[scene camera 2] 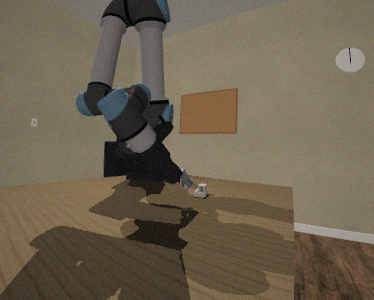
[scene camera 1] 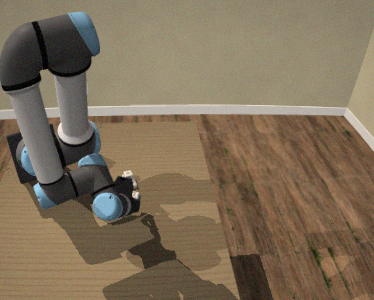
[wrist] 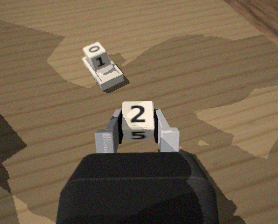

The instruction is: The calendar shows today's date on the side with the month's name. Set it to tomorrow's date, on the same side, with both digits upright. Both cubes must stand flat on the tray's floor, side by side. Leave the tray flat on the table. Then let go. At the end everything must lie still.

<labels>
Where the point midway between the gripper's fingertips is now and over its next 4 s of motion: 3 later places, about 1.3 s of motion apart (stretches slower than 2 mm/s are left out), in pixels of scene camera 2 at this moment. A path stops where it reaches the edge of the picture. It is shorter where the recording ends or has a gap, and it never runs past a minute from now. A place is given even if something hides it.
My gripper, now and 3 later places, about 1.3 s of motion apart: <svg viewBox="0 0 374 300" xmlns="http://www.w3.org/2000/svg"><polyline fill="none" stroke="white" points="187,184 186,199 186,200 187,180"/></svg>
</labels>
